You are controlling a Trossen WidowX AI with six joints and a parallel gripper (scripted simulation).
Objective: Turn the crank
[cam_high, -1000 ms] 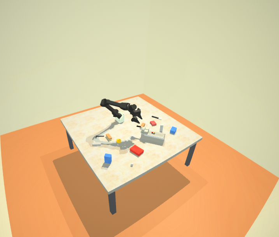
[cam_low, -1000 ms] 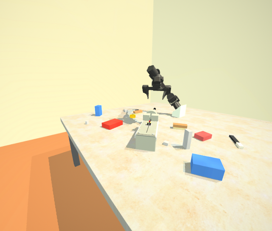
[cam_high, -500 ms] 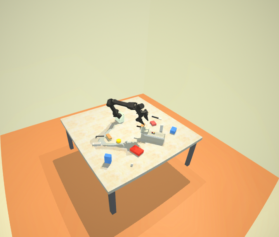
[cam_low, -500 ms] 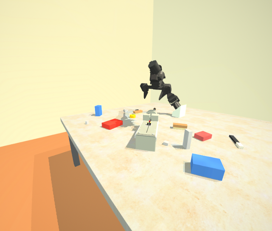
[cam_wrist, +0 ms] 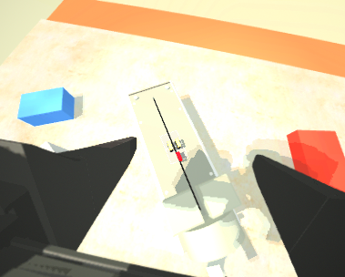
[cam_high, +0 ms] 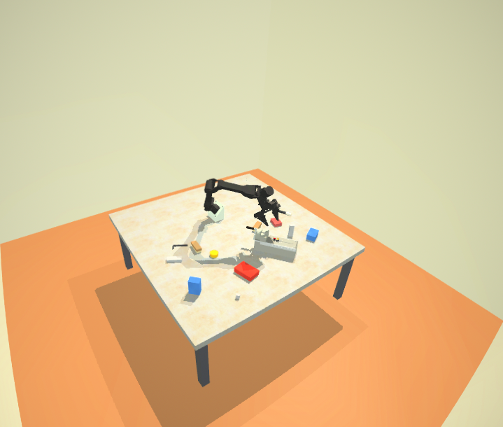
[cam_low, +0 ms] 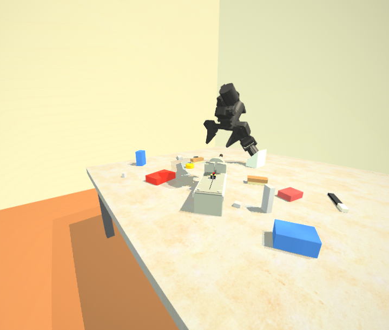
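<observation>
Now: gripper tip 10 cm past the crank, 7 cm to the left of it and 9 cm above it. From my gripper tip the other things lie so: brown crank handle 12 cm behind, 8 cm to the right, 7 cm below; red pointer 2 cm ahead, 1 cm to the left, 11 cm below; small red block 20 cm behind, 21 cm to the left, 18 cm below.
</observation>
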